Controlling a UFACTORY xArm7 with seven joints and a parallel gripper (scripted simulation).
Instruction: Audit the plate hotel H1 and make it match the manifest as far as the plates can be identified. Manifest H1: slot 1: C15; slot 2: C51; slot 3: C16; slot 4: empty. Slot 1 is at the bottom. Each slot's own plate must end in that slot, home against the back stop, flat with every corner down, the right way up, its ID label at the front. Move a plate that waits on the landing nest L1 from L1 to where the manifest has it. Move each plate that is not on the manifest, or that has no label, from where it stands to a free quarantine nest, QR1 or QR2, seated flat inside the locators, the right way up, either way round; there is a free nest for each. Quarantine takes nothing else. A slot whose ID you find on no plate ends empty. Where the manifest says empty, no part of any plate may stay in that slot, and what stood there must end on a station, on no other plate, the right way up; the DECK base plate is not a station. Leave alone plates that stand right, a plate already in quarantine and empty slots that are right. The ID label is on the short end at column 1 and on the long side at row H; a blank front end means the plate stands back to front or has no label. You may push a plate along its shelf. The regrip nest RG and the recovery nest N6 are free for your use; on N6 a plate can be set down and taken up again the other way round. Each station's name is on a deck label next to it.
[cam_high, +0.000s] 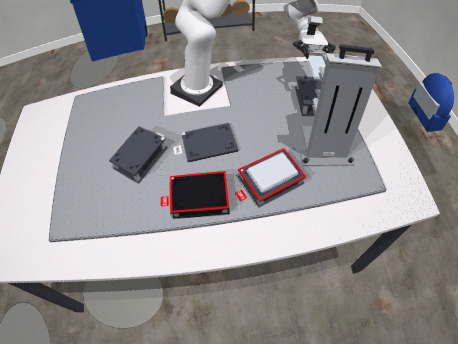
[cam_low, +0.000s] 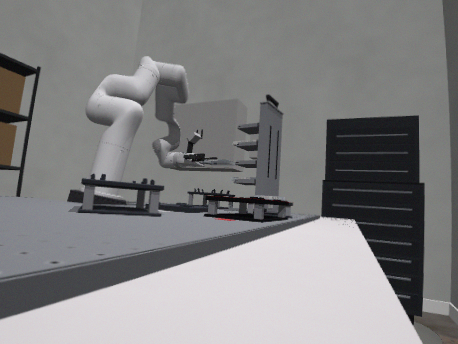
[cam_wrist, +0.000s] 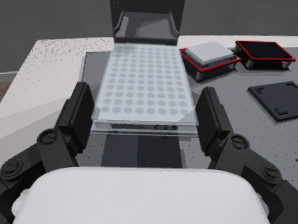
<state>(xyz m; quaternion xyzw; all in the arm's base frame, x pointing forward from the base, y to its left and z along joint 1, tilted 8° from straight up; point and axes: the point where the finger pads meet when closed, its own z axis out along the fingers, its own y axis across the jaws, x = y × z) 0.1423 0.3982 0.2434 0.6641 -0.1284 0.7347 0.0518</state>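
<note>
Right now the RG label is 70 mm behind my hand, 20 mm to the left of it and 210 mm below it. The rest, counted from my hand: H1 label: 180 mm ahead, 60 mm to the left, 210 mm below; white plate: 320 mm ahead, 290 mm to the right, 160 mm below; plate labelled C16: 200 mm ahead, 50 mm to the right, 50 mm above.
</note>
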